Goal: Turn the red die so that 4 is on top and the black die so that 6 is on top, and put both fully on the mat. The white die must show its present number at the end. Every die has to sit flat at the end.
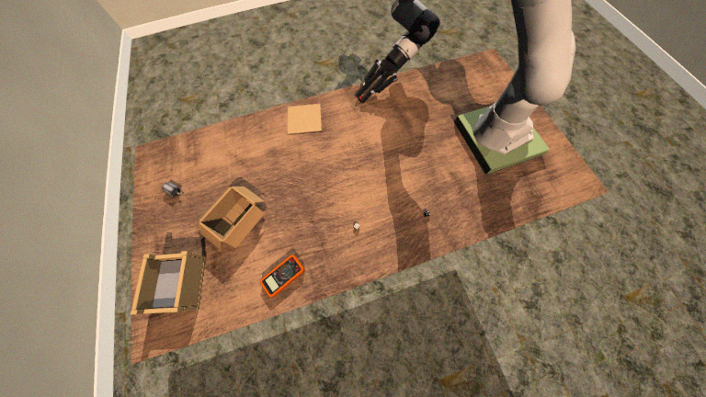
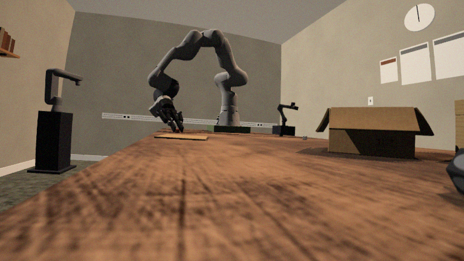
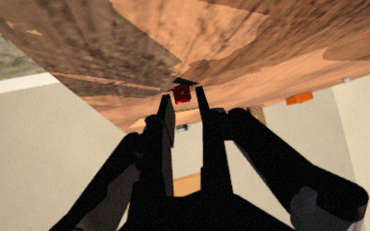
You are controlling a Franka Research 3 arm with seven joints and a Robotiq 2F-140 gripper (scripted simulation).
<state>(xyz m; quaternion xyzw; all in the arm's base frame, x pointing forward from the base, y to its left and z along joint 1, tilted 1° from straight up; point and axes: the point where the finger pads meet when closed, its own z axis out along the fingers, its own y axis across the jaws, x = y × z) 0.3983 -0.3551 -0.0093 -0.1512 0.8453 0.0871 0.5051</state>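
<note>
My gripper is now 2 cm short of the red die, 2 cm above it and 1 cm to the right of it. Also, from my hand: tan mat 27 cm ahead, 3 cm to the left, 3 cm below; then white die 53 cm to the left, 20 cm ahead, 2 cm below; then black die 56 cm to the left, 4 cm behind, 2 cm below.
</note>
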